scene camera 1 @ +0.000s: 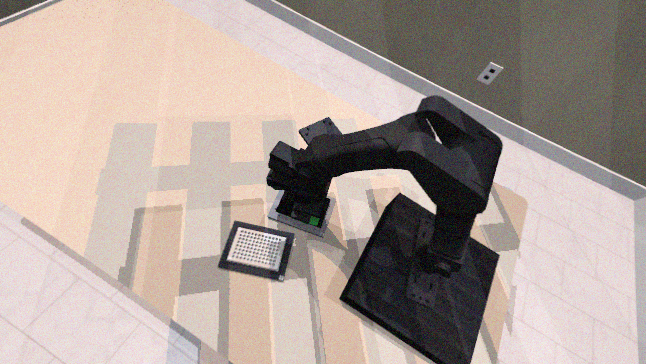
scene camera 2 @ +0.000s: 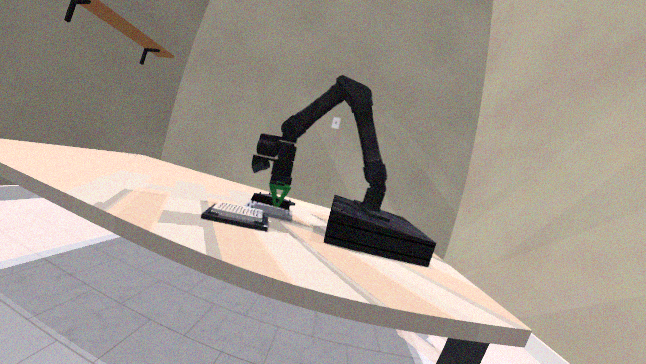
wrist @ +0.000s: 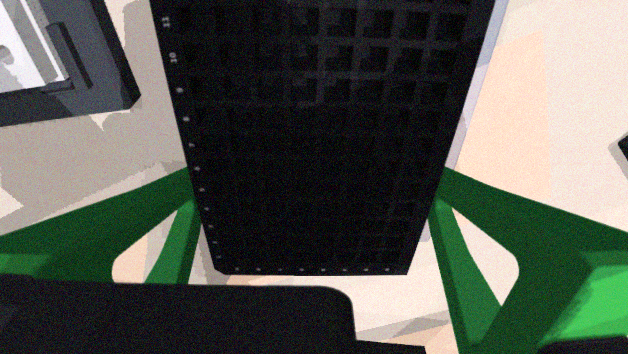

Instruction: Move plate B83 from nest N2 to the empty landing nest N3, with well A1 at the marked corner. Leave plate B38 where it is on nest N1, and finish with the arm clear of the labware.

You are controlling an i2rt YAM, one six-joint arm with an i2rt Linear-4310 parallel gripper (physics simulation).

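Observation:
My gripper has green fingers and is shut on the long sides of a black well plate. The plate is held level, low over a light grey nest. I cannot tell whether it touches the nest. The plate's row numbers run along its left edge in the wrist view. A white well plate sits in a black nest just to the left.
An empty black nest lies behind the arm's wrist. The arm's black base block stands to the right of the nests. The table's front edge curves past in front of them.

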